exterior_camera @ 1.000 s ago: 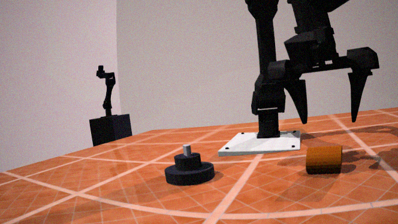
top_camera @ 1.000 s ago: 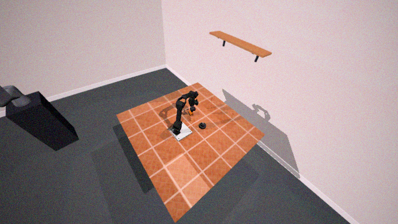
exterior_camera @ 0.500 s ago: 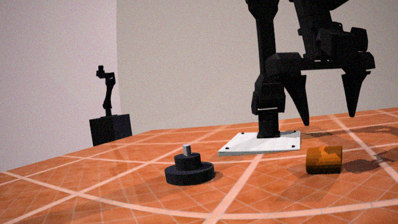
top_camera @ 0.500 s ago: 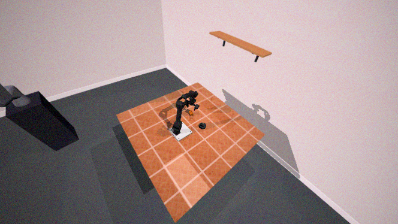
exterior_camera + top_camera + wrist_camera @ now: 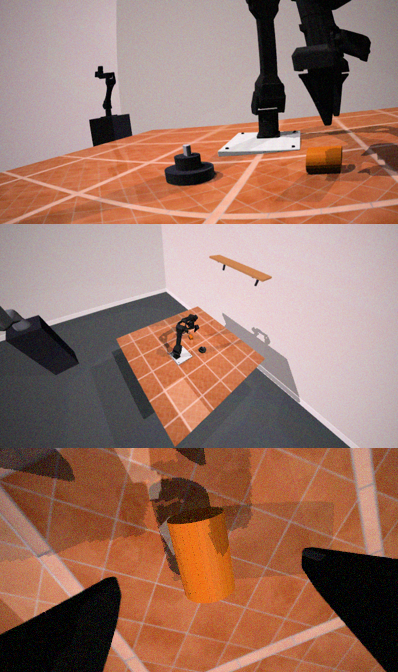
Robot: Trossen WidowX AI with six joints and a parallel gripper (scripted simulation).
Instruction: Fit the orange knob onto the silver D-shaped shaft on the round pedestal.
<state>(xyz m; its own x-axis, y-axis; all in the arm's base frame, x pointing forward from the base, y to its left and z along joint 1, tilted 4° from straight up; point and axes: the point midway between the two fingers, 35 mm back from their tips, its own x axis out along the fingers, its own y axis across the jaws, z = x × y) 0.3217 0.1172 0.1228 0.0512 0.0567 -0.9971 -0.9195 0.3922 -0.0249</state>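
Right now my gripper tip is 60 mm above the orange knob. The rest, counted from my gripper tip: round pedestal (30 mm behind, 250 mm to the right, 50 mm below).
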